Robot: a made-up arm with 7 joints. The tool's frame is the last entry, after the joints. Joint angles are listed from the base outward.
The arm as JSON. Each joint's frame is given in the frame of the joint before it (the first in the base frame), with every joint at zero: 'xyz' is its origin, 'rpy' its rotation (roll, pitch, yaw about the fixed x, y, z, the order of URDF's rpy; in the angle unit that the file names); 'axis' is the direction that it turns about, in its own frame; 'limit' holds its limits. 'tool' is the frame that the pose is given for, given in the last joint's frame.
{
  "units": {
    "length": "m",
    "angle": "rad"
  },
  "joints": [
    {
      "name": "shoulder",
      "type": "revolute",
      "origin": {
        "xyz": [
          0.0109,
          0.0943,
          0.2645
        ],
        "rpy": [
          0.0,
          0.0,
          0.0
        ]
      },
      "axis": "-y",
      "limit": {
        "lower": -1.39,
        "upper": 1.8
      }
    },
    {
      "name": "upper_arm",
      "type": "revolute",
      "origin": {
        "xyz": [
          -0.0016,
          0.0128,
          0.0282
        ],
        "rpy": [
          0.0,
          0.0,
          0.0
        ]
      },
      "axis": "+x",
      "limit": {
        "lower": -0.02,
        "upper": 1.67
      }
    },
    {
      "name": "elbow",
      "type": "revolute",
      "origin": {
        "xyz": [
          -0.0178,
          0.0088,
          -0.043
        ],
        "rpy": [
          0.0,
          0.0,
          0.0
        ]
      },
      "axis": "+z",
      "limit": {
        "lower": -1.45,
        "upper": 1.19
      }
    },
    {
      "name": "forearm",
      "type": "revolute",
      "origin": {
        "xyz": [
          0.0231,
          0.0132,
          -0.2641
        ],
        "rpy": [
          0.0,
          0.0,
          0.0
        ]
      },
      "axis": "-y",
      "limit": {
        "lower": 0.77,
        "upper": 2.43
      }
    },
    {
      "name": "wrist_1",
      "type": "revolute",
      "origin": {
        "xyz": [
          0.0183,
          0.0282,
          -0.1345
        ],
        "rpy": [
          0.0,
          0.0,
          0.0
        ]
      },
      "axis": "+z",
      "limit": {
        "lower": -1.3,
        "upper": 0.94
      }
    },
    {
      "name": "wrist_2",
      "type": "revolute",
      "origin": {
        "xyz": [
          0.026,
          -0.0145,
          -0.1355
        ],
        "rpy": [
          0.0,
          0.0,
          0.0
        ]
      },
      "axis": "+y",
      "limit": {
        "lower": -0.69,
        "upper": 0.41
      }
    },
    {
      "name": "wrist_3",
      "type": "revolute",
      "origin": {
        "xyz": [
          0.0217,
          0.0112,
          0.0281
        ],
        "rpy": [
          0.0,
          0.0,
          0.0
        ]
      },
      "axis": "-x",
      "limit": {
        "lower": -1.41,
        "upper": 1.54
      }
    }
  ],
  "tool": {
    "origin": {
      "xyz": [
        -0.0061,
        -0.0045,
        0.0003
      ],
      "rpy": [
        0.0,
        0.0,
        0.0
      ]
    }
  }
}
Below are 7 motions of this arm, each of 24 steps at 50 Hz.
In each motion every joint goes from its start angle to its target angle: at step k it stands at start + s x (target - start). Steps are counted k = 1, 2, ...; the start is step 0. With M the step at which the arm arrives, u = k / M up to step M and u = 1 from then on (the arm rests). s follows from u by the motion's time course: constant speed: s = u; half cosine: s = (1 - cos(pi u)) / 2; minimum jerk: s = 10 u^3 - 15 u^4 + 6 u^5.
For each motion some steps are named. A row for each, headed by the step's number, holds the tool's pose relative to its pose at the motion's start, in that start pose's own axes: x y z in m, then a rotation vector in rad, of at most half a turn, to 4 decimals.
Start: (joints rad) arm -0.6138 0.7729 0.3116 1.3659 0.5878 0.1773 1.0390
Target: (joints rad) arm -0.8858 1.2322 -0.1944 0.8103 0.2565 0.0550 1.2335
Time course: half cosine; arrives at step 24
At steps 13, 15, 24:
13: -0.0621 0.0343 0.0110 -0.1016 0.7012 0.0733
15: -0.0744 0.0402 0.0229 -0.1241 0.8640 0.0941
24: -0.0939 0.0536 0.0647 -0.1747 1.2697 0.1547

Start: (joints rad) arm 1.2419 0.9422 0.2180 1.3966 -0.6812 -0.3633 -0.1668
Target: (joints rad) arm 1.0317 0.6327 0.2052 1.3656 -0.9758 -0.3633 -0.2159
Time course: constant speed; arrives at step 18
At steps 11, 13, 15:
11: 0.0310 -0.0857 0.0390 -0.1640 0.0158 0.0342
13: 0.0382 -0.0998 0.0479 -0.1941 0.0173 0.0407
15: 0.0459 -0.1134 0.0572 -0.2243 0.0184 0.0472

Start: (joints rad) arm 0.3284 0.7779 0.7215 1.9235 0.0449 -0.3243 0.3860
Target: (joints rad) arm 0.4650 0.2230 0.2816 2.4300 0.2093 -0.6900 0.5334
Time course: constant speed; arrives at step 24
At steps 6, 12, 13, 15, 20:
6: 0.0192 -0.0422 0.0033 0.0012 -0.2128 0.1158
12: 0.0448 -0.0779 0.0043 0.0416 -0.4426 0.2192
13: 0.0495 -0.0831 0.0043 0.0523 -0.4822 0.2348
15: 0.0594 -0.0929 0.0043 0.0770 -0.5622 0.2643
20: 0.0857 -0.1133 0.0043 0.1591 -0.7658 0.3271

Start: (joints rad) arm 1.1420 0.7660 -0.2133 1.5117 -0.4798 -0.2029 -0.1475
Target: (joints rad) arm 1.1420 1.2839 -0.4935 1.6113 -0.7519 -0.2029 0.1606
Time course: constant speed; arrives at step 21
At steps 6, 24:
6: -0.0058 0.0157 0.0087 -0.1997 -0.0501 -0.2022
24: -0.0217 0.0577 0.0395 -0.7142 -0.0858 -0.7003

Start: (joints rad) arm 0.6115 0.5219 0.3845 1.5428 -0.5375 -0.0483 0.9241
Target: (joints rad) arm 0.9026 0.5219 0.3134 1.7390 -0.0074 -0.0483 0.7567
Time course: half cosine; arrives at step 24
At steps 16, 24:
16: 0.0632 0.0483 0.0342 0.3091 -0.5304 0.0738
24: 0.0812 0.0599 0.0499 0.3862 -0.7121 0.0967

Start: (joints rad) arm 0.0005 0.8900 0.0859 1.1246 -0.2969 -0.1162 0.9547
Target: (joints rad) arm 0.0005 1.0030 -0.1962 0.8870 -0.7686 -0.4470 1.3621
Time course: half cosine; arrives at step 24
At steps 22, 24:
22: -0.0624 -0.0296 -0.0283 -0.8462 0.4826 -0.4261
24: -0.0637 -0.0300 -0.0284 -0.8626 0.4918 -0.4317

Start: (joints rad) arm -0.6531 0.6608 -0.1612 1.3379 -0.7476 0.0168 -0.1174
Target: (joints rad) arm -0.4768 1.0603 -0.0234 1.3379 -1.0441 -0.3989 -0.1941
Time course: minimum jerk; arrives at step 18
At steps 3, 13, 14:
3: -0.0045 0.0053 -0.0008 0.0134 -0.0111 -0.0216
13: -0.0919 0.1516 0.0027 0.2231 -0.2399 -0.5495
14: -0.0965 0.1632 0.0049 0.2299 -0.2528 -0.5877

